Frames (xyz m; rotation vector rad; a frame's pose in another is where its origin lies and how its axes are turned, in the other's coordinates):
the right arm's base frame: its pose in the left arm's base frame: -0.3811 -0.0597 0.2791 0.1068 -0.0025 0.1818
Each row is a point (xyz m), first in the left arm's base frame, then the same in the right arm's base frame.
Working: the left arm's base frame: its pose in the right arm's base frame: 0.3822 -0.0400 -0.2811 -0.1068 0.0025 -0.1818

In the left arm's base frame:
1: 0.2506 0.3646 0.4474
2: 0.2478 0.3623 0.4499
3: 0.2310 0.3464 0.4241
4: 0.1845 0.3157 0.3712
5: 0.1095 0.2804 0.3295
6: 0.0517 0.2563 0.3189
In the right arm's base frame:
1: 0.6999 0.3186 0.1268
2: 0.6967 0.3171 0.1295
3: 0.6770 0.3019 0.1054
4: 0.6251 0.2747 0.0558
5: 0.5445 0.2493 0.0175
6: 0.4831 0.2351 0.0091

